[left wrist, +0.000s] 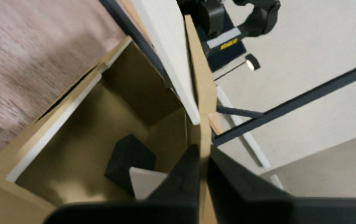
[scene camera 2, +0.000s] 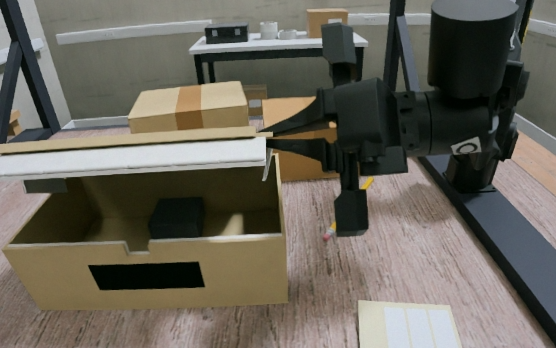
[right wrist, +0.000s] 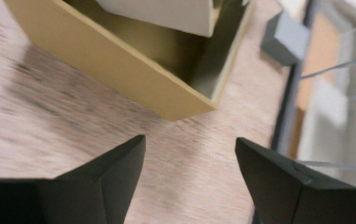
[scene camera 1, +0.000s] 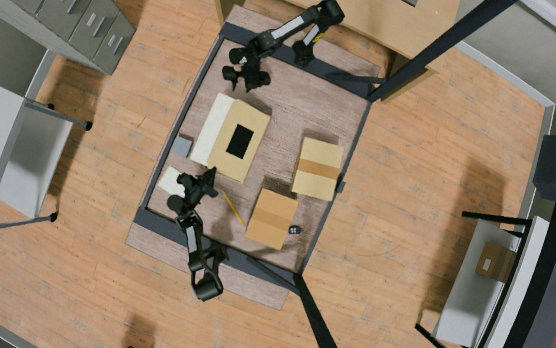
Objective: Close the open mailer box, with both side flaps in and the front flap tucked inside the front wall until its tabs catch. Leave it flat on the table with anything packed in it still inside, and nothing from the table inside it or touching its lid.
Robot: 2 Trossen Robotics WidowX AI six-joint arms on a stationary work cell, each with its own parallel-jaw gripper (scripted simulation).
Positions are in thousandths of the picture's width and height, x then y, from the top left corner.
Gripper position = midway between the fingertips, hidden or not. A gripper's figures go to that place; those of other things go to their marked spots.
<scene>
My left gripper (scene camera 1: 388,478): 1.08 m from the lens. My right gripper (scene camera 1: 431,263): 1.18 m from the lens. An orange-brown carton (scene camera 1: 485,645) is 1.16 m from the lens.
</scene>
